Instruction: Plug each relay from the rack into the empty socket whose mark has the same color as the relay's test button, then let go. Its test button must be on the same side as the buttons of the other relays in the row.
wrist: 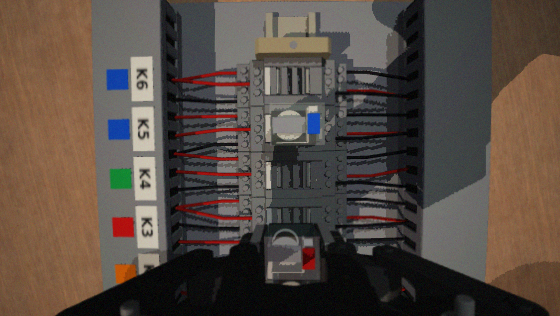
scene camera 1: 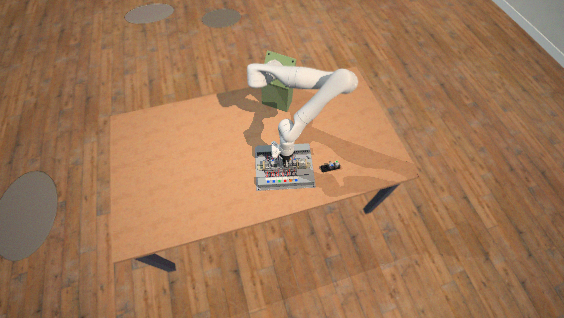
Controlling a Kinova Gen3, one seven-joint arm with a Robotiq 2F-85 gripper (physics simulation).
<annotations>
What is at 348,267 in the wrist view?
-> The gripper.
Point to a beige end stop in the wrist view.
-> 272,46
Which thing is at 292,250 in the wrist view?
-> A clear relay.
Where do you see a grey relay panel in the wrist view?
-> At 210,43
</annotations>
